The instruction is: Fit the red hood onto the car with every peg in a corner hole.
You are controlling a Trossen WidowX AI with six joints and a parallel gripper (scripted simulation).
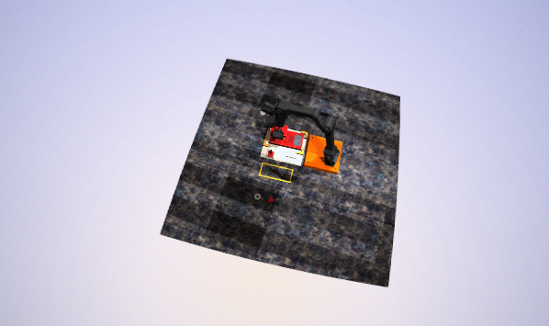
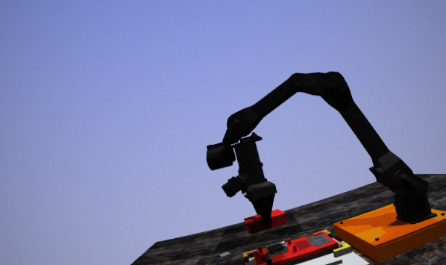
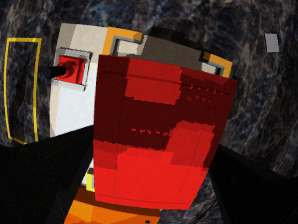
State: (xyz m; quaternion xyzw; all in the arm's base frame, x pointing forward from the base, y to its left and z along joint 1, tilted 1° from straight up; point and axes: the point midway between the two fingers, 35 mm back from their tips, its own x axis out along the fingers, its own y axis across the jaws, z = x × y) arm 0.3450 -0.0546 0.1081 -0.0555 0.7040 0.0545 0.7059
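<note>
My gripper tip is now 10 cm above the white jig, 4 cm past it and 1 cm to the right of it. Round my gripper tip: grey wheel (39 cm to the left, 10 cm below); then red hood (right at my gripper tip).
</note>
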